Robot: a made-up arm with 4 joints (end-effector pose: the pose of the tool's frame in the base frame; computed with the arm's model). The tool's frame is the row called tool.
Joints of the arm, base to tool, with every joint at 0 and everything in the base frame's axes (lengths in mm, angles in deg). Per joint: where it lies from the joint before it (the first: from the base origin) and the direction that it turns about. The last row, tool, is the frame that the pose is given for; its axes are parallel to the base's.
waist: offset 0 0 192.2 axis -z
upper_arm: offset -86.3 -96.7 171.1 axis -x
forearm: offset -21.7 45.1 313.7 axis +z
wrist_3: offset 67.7 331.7 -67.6 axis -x
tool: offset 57.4 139.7 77
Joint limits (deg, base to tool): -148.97..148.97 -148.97..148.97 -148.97..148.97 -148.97..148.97
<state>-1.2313 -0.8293 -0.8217 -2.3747</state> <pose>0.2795 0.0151 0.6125 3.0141 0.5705 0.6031</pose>
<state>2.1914 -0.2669 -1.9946 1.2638</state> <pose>-0.4507 0.0170 0.4280 -1.3758 0.2428 2.0835</pose>
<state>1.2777 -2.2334 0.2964 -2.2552</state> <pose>-0.4870 -0.1031 0.3782 -1.7729 -0.2324 -1.4634</pose>
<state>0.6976 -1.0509 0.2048 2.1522</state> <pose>-0.0270 0.0463 0.7391 -1.1105 -0.1774 -0.5948</pose>
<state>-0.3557 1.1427 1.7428 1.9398</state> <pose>-0.4573 -0.1398 0.3017 -1.5810 1.1114 2.3228</pose>
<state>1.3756 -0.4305 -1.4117 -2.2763</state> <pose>-0.2450 -0.1422 0.6176 2.3489 0.4247 -2.7716</pose>
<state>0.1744 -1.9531 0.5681 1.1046</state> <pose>-0.3224 -0.3788 0.7717 0.9113 -0.5227 -0.4082</pose>
